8 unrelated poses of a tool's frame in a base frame.
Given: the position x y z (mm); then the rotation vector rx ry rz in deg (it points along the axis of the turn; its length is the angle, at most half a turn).
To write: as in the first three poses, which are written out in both.
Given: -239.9 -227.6 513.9 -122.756 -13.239 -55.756
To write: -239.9 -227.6 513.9 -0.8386 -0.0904 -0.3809 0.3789
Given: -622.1 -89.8 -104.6 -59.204 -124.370 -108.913
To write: -622.1 -89.8 -104.6 -0.3369 -0.7077 -0.6198 0.0384
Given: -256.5 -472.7 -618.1 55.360 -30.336 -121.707
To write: -256.5 -472.7 -618.1 0.3758 -0.2059 -0.8262 0.3657
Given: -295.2 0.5 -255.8 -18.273 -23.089 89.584
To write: -295.2 0.5 -255.8 -0.1421 -0.1795 0.6965 0.6801
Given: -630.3 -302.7 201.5 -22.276 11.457 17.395
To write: -630.3 -302.7 201.5 -0.1921 0.0988 0.1500 0.9648
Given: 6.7 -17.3 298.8 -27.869 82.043 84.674
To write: 6.7 -17.3 298.8 -0.2004 0.5898 0.6088 0.4913
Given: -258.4 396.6 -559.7 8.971 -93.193 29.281
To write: -258.4 396.6 -559.7 0.0691 -0.7175 0.2254 0.6554
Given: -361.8 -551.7 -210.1 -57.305 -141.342 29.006
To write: -361.8 -551.7 -210.1 -0.3605 -0.8893 0.1825 0.2143
